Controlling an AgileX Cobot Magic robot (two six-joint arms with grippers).
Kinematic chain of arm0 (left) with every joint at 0, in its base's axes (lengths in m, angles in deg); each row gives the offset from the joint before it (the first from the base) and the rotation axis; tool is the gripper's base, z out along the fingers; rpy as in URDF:
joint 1: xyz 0 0 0.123 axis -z
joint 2: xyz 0 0 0 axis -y
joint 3: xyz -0.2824 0 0.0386 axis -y
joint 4: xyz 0.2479 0 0.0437 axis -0.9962 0 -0.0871
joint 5: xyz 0 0 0 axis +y
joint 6: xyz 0.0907 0 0.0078 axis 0.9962 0 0.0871
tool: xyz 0 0 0 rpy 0 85 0
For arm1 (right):
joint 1: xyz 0 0 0.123 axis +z
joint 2: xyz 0 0 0 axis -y
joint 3: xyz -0.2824 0 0.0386 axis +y
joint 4: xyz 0.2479 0 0.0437 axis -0.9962 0 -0.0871
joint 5: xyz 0 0 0 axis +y
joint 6: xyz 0.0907 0 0.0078 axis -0.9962 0 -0.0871
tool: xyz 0 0 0 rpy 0 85 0
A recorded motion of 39 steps. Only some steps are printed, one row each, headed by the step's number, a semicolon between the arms.
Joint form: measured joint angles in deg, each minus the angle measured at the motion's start. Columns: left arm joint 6, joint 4, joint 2, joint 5, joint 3, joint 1; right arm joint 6, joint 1, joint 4, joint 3, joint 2, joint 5.
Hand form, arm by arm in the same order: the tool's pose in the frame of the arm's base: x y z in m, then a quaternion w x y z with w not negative. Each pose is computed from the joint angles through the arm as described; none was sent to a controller.
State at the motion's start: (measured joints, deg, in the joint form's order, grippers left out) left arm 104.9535 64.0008 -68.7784 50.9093 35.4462 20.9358; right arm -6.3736 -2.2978 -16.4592 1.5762 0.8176 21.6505
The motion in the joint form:
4: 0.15 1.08 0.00 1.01 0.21 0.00; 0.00 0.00 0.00 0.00 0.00 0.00
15: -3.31 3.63 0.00 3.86 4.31 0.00; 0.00 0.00 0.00 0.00 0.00 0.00
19: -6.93 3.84 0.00 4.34 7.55 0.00; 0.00 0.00 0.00 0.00 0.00 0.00
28: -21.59 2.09 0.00 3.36 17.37 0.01; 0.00 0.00 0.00 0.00 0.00 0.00
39: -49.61 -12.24 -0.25 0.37 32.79 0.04; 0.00 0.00 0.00 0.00 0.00 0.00
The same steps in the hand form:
4: 0.1640 -0.1324 0.2483 0.35630 0.61514 0.64281 -0.28540; 0.0526 0.0074 0.1720 0.58117 0.13606 0.78965 0.14207
15: 0.1697 -0.1386 0.2710 0.37507 0.59304 0.63850 -0.31615; 0.0526 0.0074 0.1720 0.58117 0.13606 0.78965 0.14207
19: 0.1755 -0.1414 0.2870 0.38660 0.57750 0.64225 -0.32336; 0.0526 0.0074 0.1720 0.58117 0.13606 0.78965 0.14207
28: 0.1911 -0.1456 0.3345 0.41317 0.51393 0.67297 -0.33507; 0.0526 0.0074 0.1720 0.58117 0.13606 0.78965 0.14207
39: 0.2072 -0.1393 0.4011 0.43768 0.41551 0.73837 -0.30099; 0.0526 0.0074 0.1720 0.58117 0.13606 0.78965 0.14207

